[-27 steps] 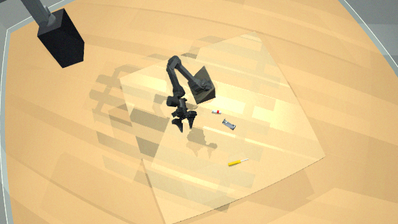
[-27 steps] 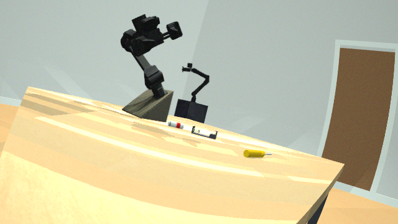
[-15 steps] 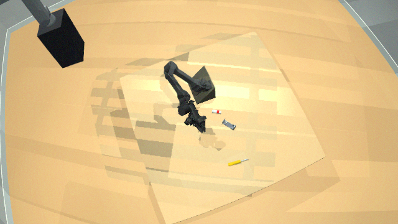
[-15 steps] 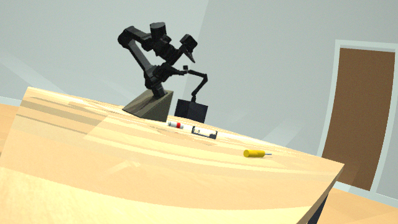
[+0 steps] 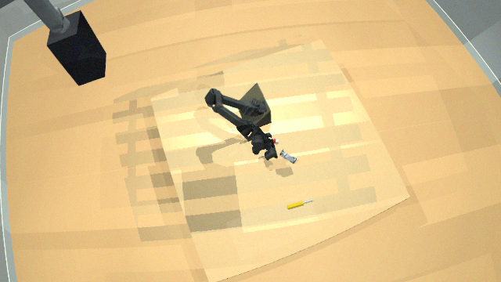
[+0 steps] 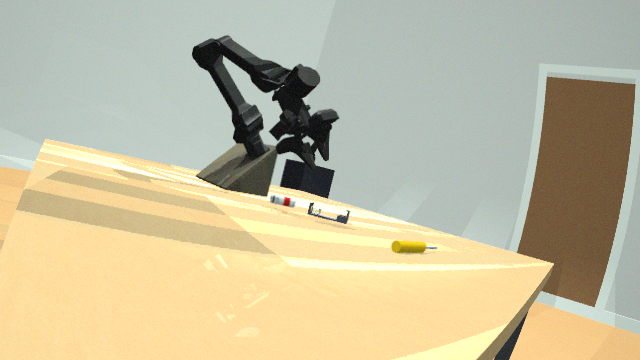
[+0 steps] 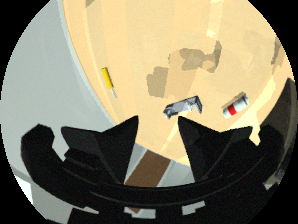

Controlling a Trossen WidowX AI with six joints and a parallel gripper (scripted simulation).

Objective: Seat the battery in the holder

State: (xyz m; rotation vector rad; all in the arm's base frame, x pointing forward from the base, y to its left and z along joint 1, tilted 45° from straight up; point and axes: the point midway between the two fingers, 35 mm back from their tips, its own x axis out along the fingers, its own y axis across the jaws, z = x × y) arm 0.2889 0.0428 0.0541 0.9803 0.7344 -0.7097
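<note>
Right now my gripper tip is 140 mm past the battery, 10 mm to the right of it and 110 mm above it. From my gripper tip the other things lie so: yellow screwdriver: 280 mm ahead, 80 mm to the left, 110 mm below.
</note>
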